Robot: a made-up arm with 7 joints. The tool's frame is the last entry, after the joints.
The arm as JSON. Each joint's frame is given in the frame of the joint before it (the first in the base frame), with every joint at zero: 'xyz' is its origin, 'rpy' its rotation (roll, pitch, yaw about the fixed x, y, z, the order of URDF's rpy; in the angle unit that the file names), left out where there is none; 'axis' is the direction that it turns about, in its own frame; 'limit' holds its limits. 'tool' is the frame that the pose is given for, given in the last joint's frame.
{
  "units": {
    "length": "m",
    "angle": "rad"
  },
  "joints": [
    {
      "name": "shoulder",
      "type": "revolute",
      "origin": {
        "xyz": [
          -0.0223,
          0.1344,
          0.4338
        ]
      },
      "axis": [
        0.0,
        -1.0,
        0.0
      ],
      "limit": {
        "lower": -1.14,
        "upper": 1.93
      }
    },
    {
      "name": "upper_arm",
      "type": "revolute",
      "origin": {
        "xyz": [
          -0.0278,
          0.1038,
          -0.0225
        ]
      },
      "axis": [
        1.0,
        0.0,
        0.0
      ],
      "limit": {
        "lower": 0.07,
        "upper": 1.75
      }
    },
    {
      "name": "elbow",
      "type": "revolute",
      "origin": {
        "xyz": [
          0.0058,
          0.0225,
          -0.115
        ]
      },
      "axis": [
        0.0,
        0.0,
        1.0
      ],
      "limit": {
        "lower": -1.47,
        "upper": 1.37
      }
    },
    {
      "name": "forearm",
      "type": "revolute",
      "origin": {
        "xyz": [
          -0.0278,
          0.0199,
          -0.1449
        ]
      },
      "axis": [
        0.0,
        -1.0,
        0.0
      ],
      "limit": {
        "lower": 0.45,
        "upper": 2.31
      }
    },
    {
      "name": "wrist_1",
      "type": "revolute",
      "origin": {
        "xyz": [
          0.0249,
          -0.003,
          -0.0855
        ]
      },
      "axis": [
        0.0,
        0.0,
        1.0
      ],
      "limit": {
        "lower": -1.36,
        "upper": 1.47
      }
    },
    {
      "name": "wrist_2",
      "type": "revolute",
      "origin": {
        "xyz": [
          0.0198,
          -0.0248,
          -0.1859
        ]
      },
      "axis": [
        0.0,
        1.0,
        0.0
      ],
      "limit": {
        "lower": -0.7,
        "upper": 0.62
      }
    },
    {
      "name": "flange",
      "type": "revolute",
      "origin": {
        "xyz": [
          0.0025,
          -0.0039,
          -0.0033
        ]
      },
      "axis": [
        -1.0,
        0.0,
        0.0
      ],
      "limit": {
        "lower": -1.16,
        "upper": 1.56
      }
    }
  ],
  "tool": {
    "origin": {
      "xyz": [
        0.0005,
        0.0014,
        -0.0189
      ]
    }
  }
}
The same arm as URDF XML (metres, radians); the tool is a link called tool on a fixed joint. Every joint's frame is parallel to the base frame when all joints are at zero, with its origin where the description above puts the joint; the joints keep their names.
<robot name="arm">
<joint name="shoulder" type="revolute"><parent link="base"/><child link="link1"/><origin xyz="-0.0223 0.1344 0.4338" rpy="0 0 0"/><axis xyz="0 -1 0"/><limit lower="-1.14" upper="1.93"/></joint>
<joint name="upper_arm" type="revolute"><parent link="link1"/><child link="link2"/><origin xyz="-0.0278 0.1038 -0.0225" rpy="0 0 0"/><axis xyz="1 0 0"/><limit lower="0.07" upper="1.75"/></joint>
<joint name="elbow" type="revolute"><parent link="link2"/><child link="link3"/><origin xyz="0.0058 0.0225 -0.115" rpy="0 0 0"/><axis xyz="0 0 1"/><limit lower="-1.47" upper="1.37"/></joint>
<joint name="forearm" type="revolute"><parent link="link3"/><child link="link4"/><origin xyz="-0.0278 0.0199 -0.1449" rpy="0 0 0"/><axis xyz="0 -1 0"/><limit lower="0.45" upper="2.31"/></joint>
<joint name="wrist_1" type="revolute"><parent link="link4"/><child link="link5"/><origin xyz="0.0249 -0.003 -0.0855" rpy="0 0 0"/><axis xyz="0 0 1"/><limit lower="-1.36" upper="1.47"/></joint>
<joint name="wrist_2" type="revolute"><parent link="link5"/><child link="link6"/><origin xyz="0.0198 -0.0248 -0.1859" rpy="0 0 0"/><axis xyz="0 1 0"/><limit lower="-0.7" upper="0.62"/></joint>
<joint name="flange" type="revolute"><parent link="link6"/><child link="link7"/><origin xyz="0.0025 -0.0039 -0.0033" rpy="0 0 0"/><axis xyz="-1 0 0"/><limit lower="-1.16" upper="1.56"/></joint>
<joint name="tool_fixed" type="fixed"><parent link="link7"/><child link="tool"/><origin xyz="0.0005 0.0014 -0.0189" rpy="0 0 0"/></joint>
<link name="base"/>
<link name="link1"/>
<link name="link2"/>
<link name="link3"/>
<link name="link4"/>
<link name="link5"/>
<link name="link6"/>
<link name="link7"/>
<link name="tool"/>
</robot>

